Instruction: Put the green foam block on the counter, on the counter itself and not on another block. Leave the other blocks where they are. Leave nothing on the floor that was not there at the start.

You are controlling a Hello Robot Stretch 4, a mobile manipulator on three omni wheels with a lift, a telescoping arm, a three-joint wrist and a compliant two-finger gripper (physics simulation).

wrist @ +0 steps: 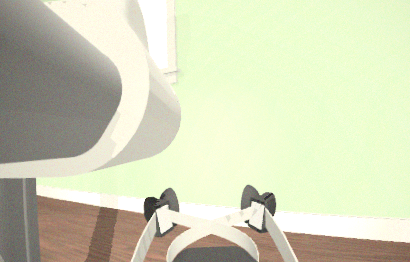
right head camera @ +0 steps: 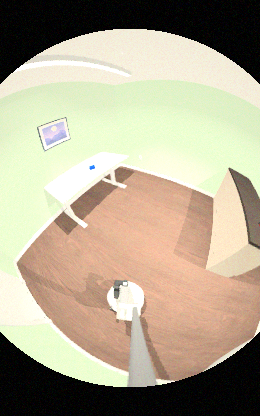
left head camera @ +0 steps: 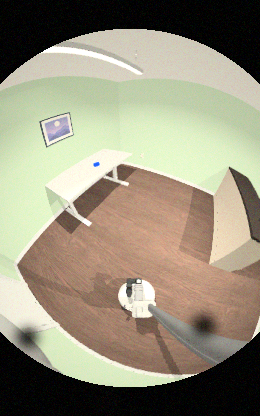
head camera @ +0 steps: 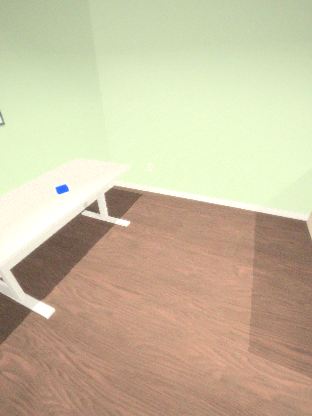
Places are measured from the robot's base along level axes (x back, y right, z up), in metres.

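Pixels of known places: gripper, fingertip midpoint: (wrist: 209,201) (right head camera: 114,310) (left head camera: 128,309).
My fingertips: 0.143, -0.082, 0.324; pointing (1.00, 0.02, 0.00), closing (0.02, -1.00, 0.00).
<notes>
Behind a point stands the place of what it marks, as x, y, z.
The green foam block does not show in any view. The counter (left head camera: 227,225) @[-0.725, 1.373, 0.427] (right head camera: 226,225) @[-0.763, 1.394, 0.457], with pale sides and a dark top, stands at the right in both side head views. A small red spot shows at the right edge of the right head view, on the dark top. A blue block (head camera: 62,189) @[-1.703, -0.664, 0.727] (left head camera: 96,164) @[-1.705, -0.660, 0.717] (right head camera: 92,167) @[-1.708, -0.655, 0.715] lies on the white table (head camera: 30,215) @[-1.388, -0.821, 0.692] (left head camera: 70,182) @[-1.262, -0.948, 0.692] (right head camera: 67,185) @[-1.254, -0.921, 0.692]. My gripper (wrist: 209,201) @[0.143, -0.082, 0.324] is open and empty in the wrist view, its two dark fingertips wide apart, away from the table and counter.
The white table's feet reach out over the wooden floor (head camera: 165,290) @[-1.167, 0.144, -0.028] at the left of the head view. A framed picture (left head camera: 57,129) @[-1.745, -1.236, 1.427] (right head camera: 54,133) @[-1.748, -1.235, 1.439] hangs on the green wall above it. Part of a white window frame (wrist: 171,40) @[1.307, 0.114, 0.977] shows in the wrist view.
</notes>
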